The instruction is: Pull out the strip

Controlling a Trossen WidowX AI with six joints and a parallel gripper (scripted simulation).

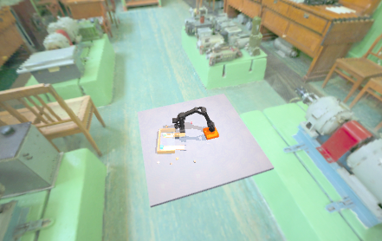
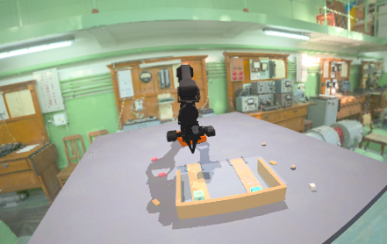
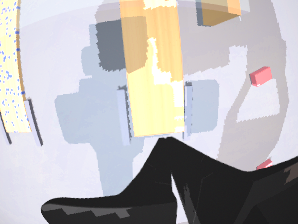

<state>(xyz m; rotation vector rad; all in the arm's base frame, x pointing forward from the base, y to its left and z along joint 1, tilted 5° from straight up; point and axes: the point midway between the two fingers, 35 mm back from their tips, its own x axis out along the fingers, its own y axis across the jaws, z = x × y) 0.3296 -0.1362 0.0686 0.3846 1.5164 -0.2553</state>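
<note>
Right now my gripper tip is 90 mm short of the strip, 70 mm above it and 40 mm to the left of it.
</note>
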